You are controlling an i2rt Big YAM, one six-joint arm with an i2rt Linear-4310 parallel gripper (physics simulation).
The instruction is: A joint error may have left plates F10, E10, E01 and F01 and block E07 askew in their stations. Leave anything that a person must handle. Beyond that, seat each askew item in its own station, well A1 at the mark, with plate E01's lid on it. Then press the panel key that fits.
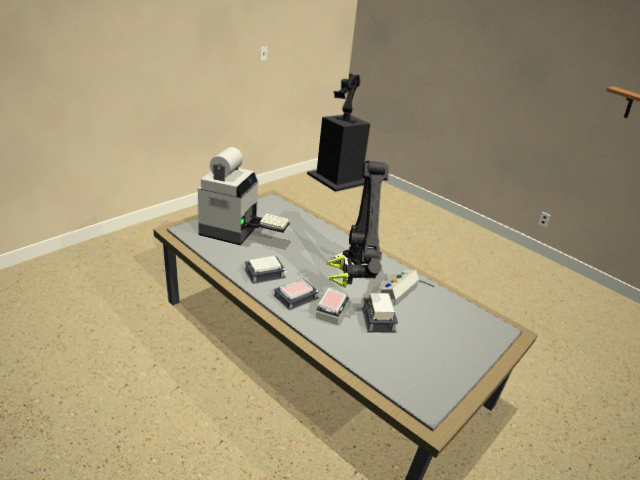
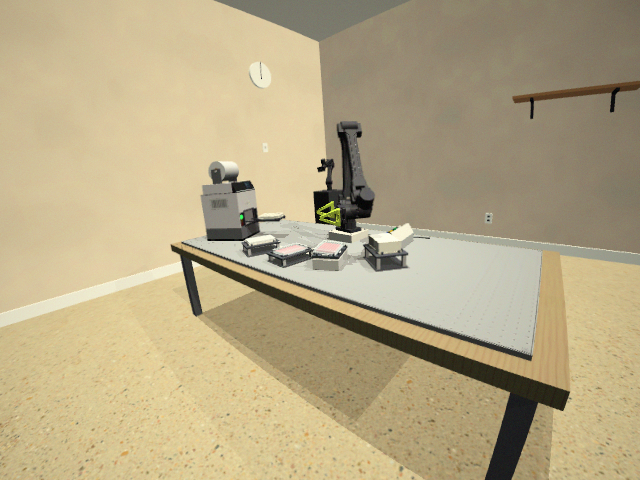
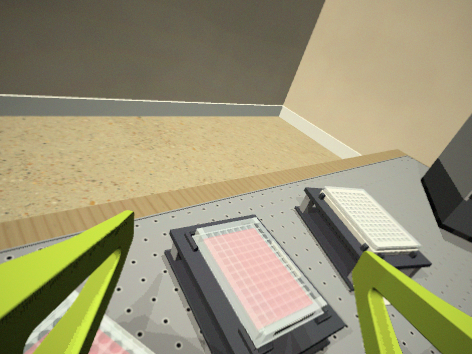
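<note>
My open, empty gripper (image 1: 329, 271) (image 2: 319, 214) (image 3: 249, 234) hangs above the table behind the row of stations. A lidded pink plate (image 1: 297, 289) (image 2: 290, 250) (image 3: 260, 275) lies on a low dark stand and looks slightly turned on it. A white plate (image 1: 265, 264) (image 2: 261, 240) (image 3: 370, 217) lies on another dark stand, seemingly a little off line. A second pink plate (image 1: 332, 299) (image 2: 329, 248) lies on a pale box station. A white block (image 1: 382, 306) (image 2: 385, 242) sits on a taller dark stand. Another plate (image 1: 274, 221) (image 2: 271, 215) lies on the machine's arm. Labels and A1 marks are unreadable.
The grey machine (image 1: 219, 211) (image 2: 217, 206) with a roll on top and a green light stands at the table's left end. A sloped key panel (image 1: 406, 286) (image 2: 404, 236) with coloured keys stands behind the white block. A small black arm (image 1: 349, 95) stands on a black pedestal (image 1: 341, 149) beyond the table.
</note>
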